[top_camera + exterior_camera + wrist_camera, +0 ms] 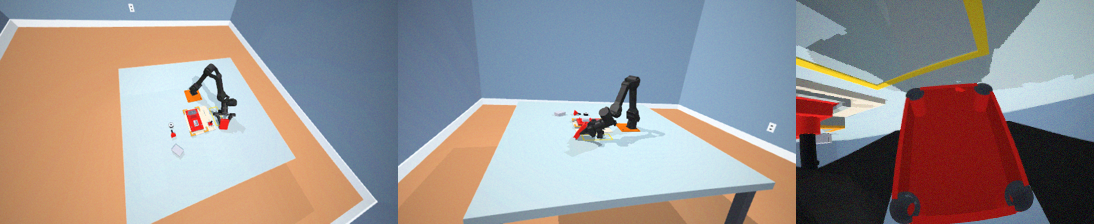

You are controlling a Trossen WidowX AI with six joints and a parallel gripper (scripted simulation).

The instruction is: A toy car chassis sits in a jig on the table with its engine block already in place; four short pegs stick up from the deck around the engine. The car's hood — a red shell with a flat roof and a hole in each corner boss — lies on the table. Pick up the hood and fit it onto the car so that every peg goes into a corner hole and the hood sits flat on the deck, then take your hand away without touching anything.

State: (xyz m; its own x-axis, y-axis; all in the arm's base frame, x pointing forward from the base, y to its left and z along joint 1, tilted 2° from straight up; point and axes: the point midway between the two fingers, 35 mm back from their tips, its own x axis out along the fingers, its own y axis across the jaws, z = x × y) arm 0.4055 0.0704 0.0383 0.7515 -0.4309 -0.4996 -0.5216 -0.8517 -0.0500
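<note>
My gripper tip is 1 cm below the red hood. The rest, counted from my gripper tip: grey engine block 20 cm to the right, 12 cm behind, 2 cm below; then small wheel 39 cm to the right, 21 cm behind, 3 cm below.
</note>
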